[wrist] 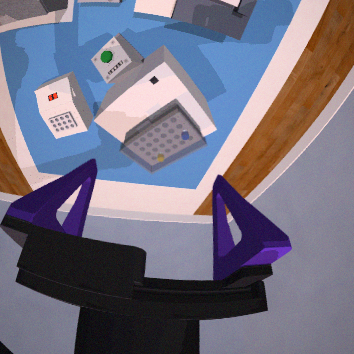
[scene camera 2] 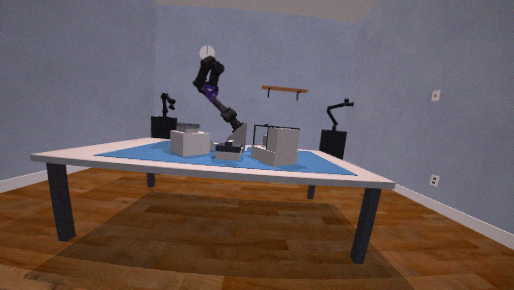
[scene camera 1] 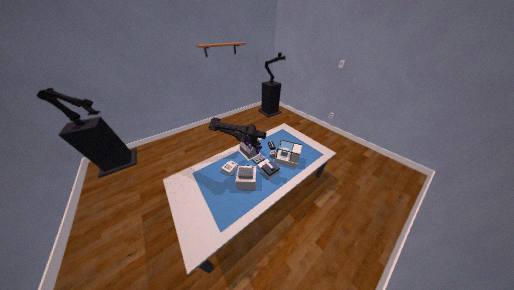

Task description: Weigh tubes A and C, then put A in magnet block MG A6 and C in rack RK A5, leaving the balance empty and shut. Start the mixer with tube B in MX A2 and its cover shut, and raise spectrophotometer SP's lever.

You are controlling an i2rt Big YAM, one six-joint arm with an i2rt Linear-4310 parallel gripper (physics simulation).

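Places are measured from the arm's base along level axes (x ahead, y left, z up), in centimetres.
Where they show: gripper, fingertip midpoint: (wrist: 155,171) (scene camera 2: 209,100) (scene camera 1: 254,151); arm's base, link origin: (scene camera 2: 239,128).
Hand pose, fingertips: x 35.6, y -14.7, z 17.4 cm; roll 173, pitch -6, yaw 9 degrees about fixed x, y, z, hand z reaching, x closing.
Each offset is from my fingertips to the top centre of the thing. "spot": to the spot under its first point.
My gripper (scene camera 1: 254,146) (scene camera 2: 211,92) (wrist: 155,171) is open and empty, high above the table. In the wrist view the white mixer {spot: dz -20.9, dx -1.0, dy -4.6 cm} (wrist: 145,92) lies beyond the fingertips. Its clear cover {dz -15.4, dx +3.6, dy -11.6 cm} (wrist: 172,142) lies over a grid of holes, where a yellow-topped tube (wrist: 160,157) and a blue-topped tube (wrist: 185,135) show. The mixer also shows in the scene views (scene camera 1: 245,183) (scene camera 2: 190,143). A control box with a green button {dz -27.0, dx -10.1, dy -1.6 cm} (wrist: 106,56) stands beside it. The balance {dz -12.2, dx -0.2, dy +40.8 cm} (scene camera 1: 287,159) (scene camera 2: 284,146) has a glass-sided chamber. The dark-topped device, apparently spectrophotometer SP {dz -24.2, dx +2.4, dy +15.7 cm} (scene camera 1: 268,169) (scene camera 2: 229,153) (wrist: 207,17), stands between them. Tube letters are unreadable.
A white block with a red display {dz -27.4, dx -21.7, dy -17.5 cm} (wrist: 53,96) (scene camera 1: 229,167) stands left of the mixer in the wrist view. A small grey rack {spot: dz -29.8, dx -11.9, dy +14.3 cm} (scene camera 1: 258,159) and a dark block {dz -29.6, dx -25.7, dy +43.3 cm} (scene camera 1: 271,145) stand near the arm's base. Two other arms stand on black pedestals (scene camera 1: 97,145) (scene camera 1: 271,97) off the table.
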